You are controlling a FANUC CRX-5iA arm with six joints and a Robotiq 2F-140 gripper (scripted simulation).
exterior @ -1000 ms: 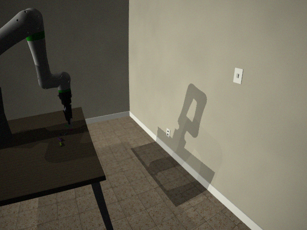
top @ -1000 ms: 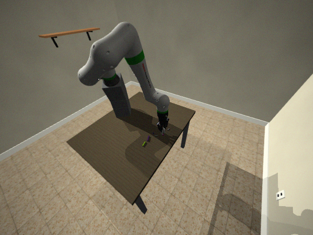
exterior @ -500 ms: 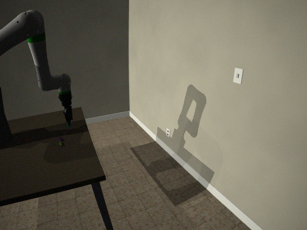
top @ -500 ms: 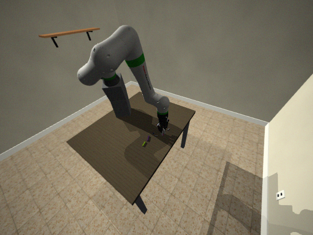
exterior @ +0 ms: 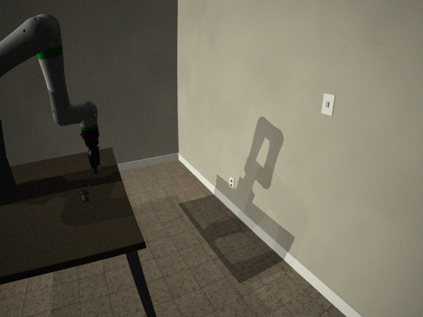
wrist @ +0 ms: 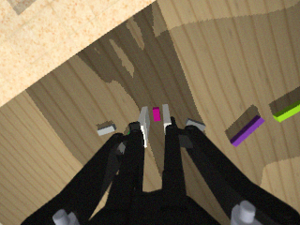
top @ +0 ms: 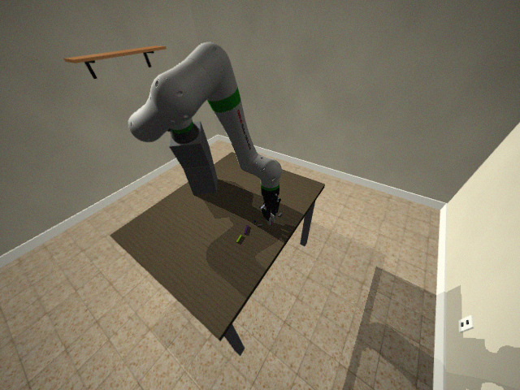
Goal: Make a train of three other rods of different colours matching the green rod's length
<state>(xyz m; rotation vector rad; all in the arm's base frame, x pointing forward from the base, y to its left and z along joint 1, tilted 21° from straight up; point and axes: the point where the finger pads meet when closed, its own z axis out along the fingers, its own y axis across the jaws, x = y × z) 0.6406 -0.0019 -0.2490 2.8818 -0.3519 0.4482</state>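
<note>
My gripper is now 50 mm above the magenta rod and 10 mm past it. From my hand the other things lie so: blue rod 90 mm behind, 50 mm below, 40 mm to the right; then green rod 80 mm to the left, 50 mm below, 40 mm behind; then purple rod 120 mm to the right, 90 mm behind, 50 mm below.
</note>
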